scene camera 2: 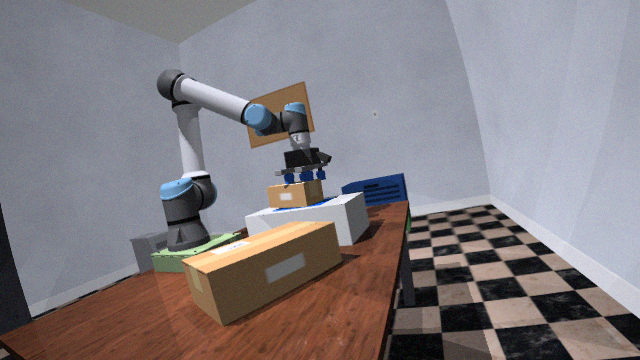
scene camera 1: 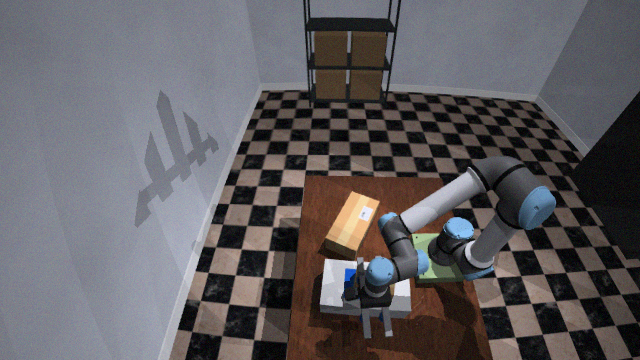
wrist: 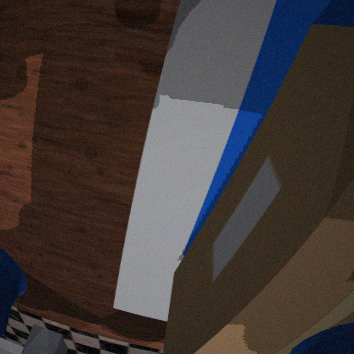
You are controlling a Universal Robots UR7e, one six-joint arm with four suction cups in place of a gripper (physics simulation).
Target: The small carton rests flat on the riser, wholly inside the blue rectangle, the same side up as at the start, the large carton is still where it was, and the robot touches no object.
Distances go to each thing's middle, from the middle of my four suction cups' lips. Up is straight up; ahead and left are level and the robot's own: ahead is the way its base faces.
Labels:
Now: the small carton (scene camera 2: 299, 194) 80 mm to the right of my suction cup and 40 mm below it. Also, from my suction cup: white riser (scene camera 2: 348, 212): 30 mm ahead, 80 mm to the right, 140 mm below; then large carton (scene camera 2: 228, 282): 130 mm ahead, 400 mm to the right, 150 mm below.

